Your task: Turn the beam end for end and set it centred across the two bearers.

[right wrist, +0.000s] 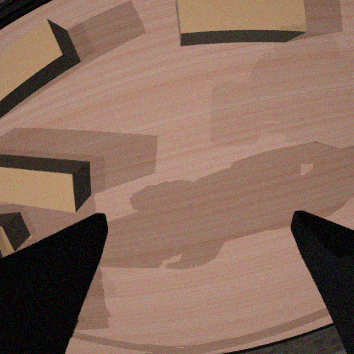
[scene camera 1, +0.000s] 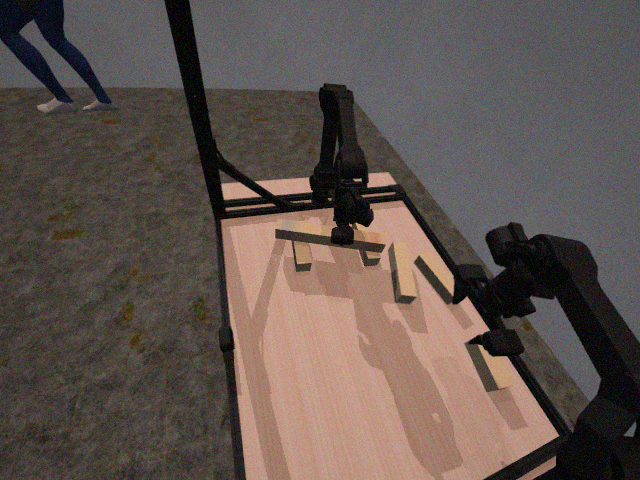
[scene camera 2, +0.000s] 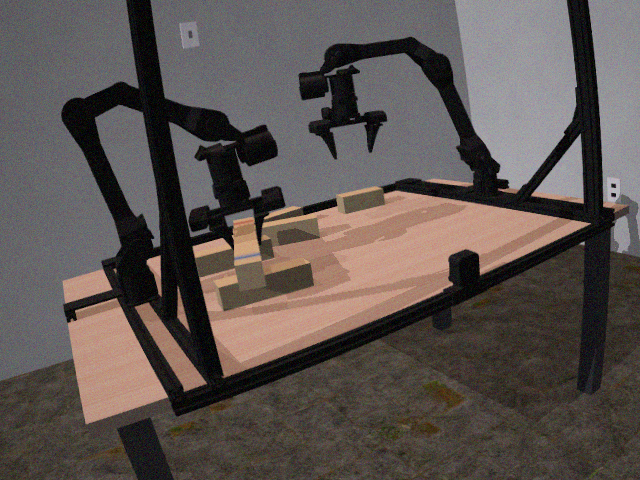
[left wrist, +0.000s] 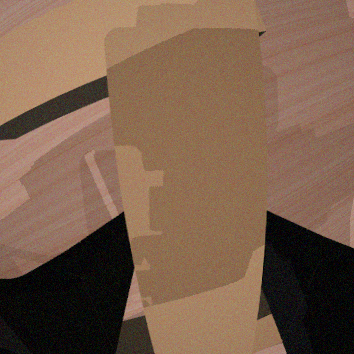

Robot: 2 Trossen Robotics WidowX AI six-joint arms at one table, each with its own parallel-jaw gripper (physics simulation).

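Frame: origin at the left arm's base, x ahead, y left, z up, level; millimetres.
Where they show: left gripper, fingertip midpoint: (left wrist: 188,214); right gripper, fingertip midpoint: (right wrist: 201,222) (scene camera 1: 462,322) (scene camera 2: 353,155); left arm's base, origin of the base link: (scene camera 1: 319,198) (scene camera 2: 140,299); right arm's base, origin of the base link: (scene camera 2: 486,193).
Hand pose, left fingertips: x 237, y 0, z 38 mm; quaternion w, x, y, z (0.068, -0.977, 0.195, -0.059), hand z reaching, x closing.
Observation:
Each offset is from my left fingertips to the top centre of the thing. "pt": to the spot under its first point. Level surfaces: height alone.
The long wooden beam {dx -14, dy -34, dz +31 mm} (scene camera 1: 304,230) (scene camera 2: 248,254) (left wrist: 189,140) lies across two short wooden bearers, one {dx -28, dy -126, dz -13 mm} (scene camera 1: 302,254) (scene camera 2: 290,275) nearer the left in scene camera 1 and the other {dx -4, dy +96, dz -13 mm} (scene camera 1: 370,258) (scene camera 2: 214,257) to its right. The beam has a red band at one end and a blue line near the other. My left gripper (scene camera 1: 342,235) (scene camera 2: 242,228) (left wrist: 188,214) is down over the beam's middle, its fingers shut on the beam's two long sides. My right gripper (scene camera 1: 477,314) (scene camera 2: 349,138) (right wrist: 201,222) is open and empty, hanging high above the table at its right side.
Three loose wooden blocks lie on the table {dz -57 mm} (scene camera 1: 318,381): two side by side {pt dx +148, dy +153, dz -7 mm} (scene camera 1: 403,271) {pt dx +172, dy +258, dz -14 mm} (scene camera 1: 434,273) right of the bearers and one {dx +445, dy +268, dz -10 mm} (scene camera 1: 491,369) (scene camera 2: 360,198) (right wrist: 242,15) near the right edge under the right gripper. A black frame rims the table, with a tall post (scene camera 1: 194,110).

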